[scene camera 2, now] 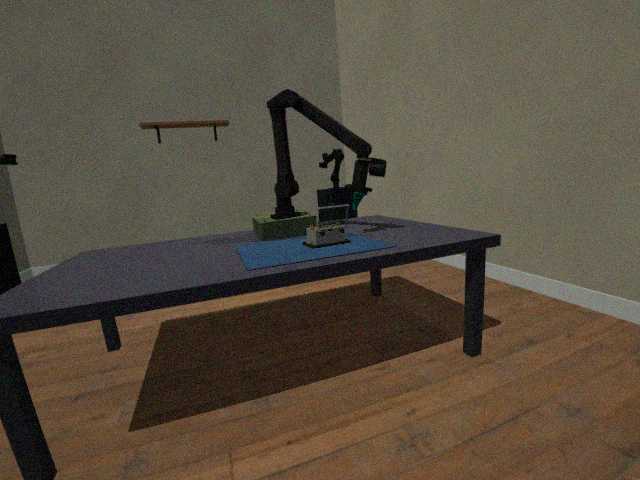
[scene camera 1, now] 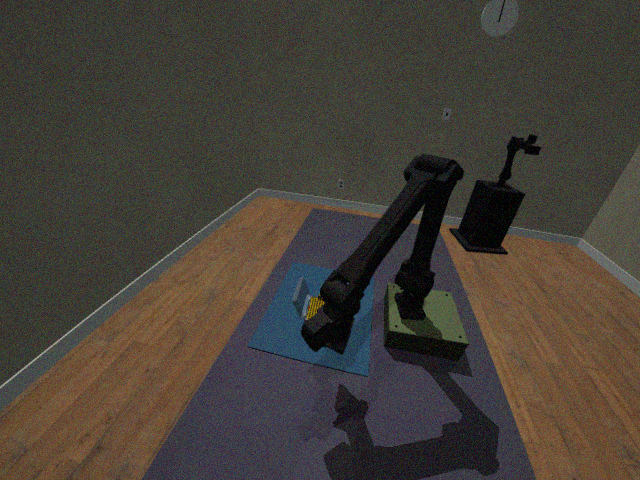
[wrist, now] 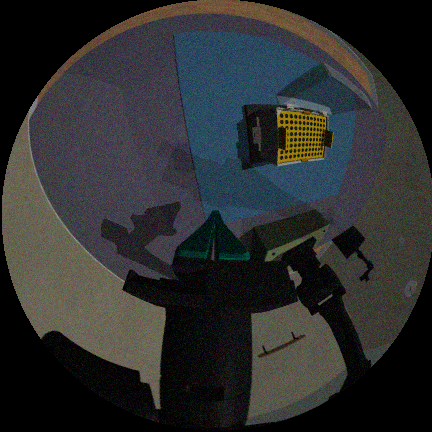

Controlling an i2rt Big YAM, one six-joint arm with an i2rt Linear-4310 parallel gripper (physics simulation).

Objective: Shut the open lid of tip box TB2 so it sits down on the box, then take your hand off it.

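Frame: origin at the arm's base, x right, y ahead, z up, level; centimetres.
Seen in the pictures: gripper, between the fingertips: (scene camera 2: 354, 210) (scene camera 1: 334, 344) (wrist: 215, 214); arm's base, origin of its link: (scene camera 2: 285, 217) (scene camera 1: 408, 307) (wrist: 296, 250).
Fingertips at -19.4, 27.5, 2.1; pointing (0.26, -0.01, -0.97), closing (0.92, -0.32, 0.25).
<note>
Offsets run from my fingertips to a thing's top centre, as dx, dy, dz. Level surfaces: height alone.
A tip box @[+17.4, +4.9, -2.9] (scene camera 1: 314, 307) (scene camera 2: 325, 236) (wrist: 302, 137) with a yellow perforated rack stands on the blue mat @[dz -10.3] (scene camera 1: 276, 330) (scene camera 2: 268, 256) (wrist: 215, 65). I cannot read a label on it. Its clear lid @[+18.0, +11.6, +5.0] (scene camera 1: 299, 290) (scene camera 2: 333, 207) (wrist: 320, 90) stands open, roughly upright, along one long side of the box. My gripper (scene camera 2: 356, 206) (wrist: 215, 214) is shut and empty, its green fingertips together. It is above the table, beside the box and apart from box and lid. In scene camera 1 the wrist hides the fingers and part of the box.
The arm's green base block (scene camera 1: 439, 315) (scene camera 2: 281, 226) (wrist: 295, 237) stands on the purple table @[dz -10.6] (scene camera 1: 232, 413) (scene camera 2: 155, 268) (wrist: 100, 140), beside the mat. A second, small dark arm on a black pedestal (scene camera 1: 491, 214) stands on the floor beyond the table. A wooden shelf (scene camera 2: 183, 124) hangs on the wall.
</note>
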